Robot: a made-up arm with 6 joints. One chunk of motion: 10 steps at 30 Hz.
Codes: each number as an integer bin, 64 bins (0 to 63) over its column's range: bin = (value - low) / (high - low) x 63, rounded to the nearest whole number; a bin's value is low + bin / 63 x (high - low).
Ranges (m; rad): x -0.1..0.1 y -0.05..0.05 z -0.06..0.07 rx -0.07..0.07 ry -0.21..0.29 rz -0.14..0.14
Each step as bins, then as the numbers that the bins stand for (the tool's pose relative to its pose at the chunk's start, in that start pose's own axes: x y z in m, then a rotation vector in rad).
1 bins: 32 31 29 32 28 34
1 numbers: 0.0016 -0.0008 -0.0002 0.0011 0.0122 0.0111
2 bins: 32 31 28 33 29 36
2 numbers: 0.0016 -0.0008 -0.0022 0.0033 0.0202 0.0200
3 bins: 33 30 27 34 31 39
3 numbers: 0.0048 -0.0024 -0.0043 0.0056 0.0360 0.0333
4 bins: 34 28 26 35 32 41
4 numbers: 0.0079 -0.0056 -0.0063 0.0078 0.0440 0.0422
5 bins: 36 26 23 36 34 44
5 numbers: 0.0143 -0.0087 -0.0125 0.0100 0.0598 0.0556
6 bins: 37 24 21 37 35 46
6 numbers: 0.0175 -0.0119 -0.0167 0.0122 0.0678 0.0644
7 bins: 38 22 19 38 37 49
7 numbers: 0.0206 -0.0151 -0.0208 0.0144 0.0837 0.0778
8 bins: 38 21 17 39 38 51
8 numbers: 0.0206 -0.0167 -0.0249 0.0167 0.0916 0.0867
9 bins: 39 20 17 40 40 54
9 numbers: 0.0238 -0.0183 -0.0249 0.0189 0.1075 0.1000
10 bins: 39 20 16 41 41 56
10 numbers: 0.0238 -0.0183 -0.0270 0.0211 0.1154 0.1089
